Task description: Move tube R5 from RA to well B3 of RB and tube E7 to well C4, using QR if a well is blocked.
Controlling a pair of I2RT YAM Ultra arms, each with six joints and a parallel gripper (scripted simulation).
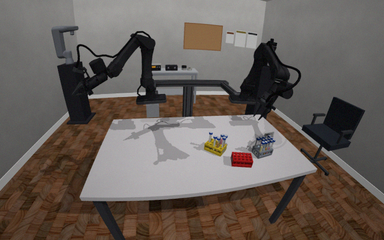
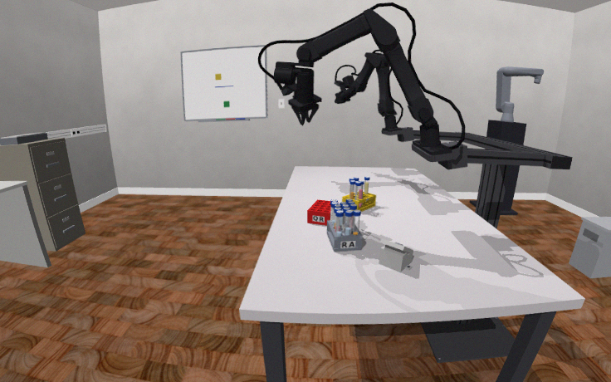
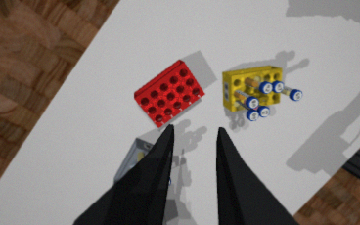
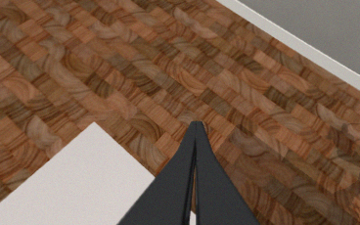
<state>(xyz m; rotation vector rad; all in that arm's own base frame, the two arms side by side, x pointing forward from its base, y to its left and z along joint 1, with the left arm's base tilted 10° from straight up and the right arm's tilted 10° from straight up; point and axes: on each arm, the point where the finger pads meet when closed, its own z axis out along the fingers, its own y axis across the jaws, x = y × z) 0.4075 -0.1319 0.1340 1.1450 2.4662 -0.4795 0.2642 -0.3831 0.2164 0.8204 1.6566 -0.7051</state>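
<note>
The grey rack RA lies 340 mm below my left hand, 210 mm to the left of it and 150 mm behind it. Also, from my left hand: red rack QR 340 mm below, 70 mm behind, 20 mm to the left; then grey button box 340 mm to the left, 320 mm below, 290 mm behind; then yellow rack RB 340 mm below, 220 mm behind, 120 mm to the right.
</note>
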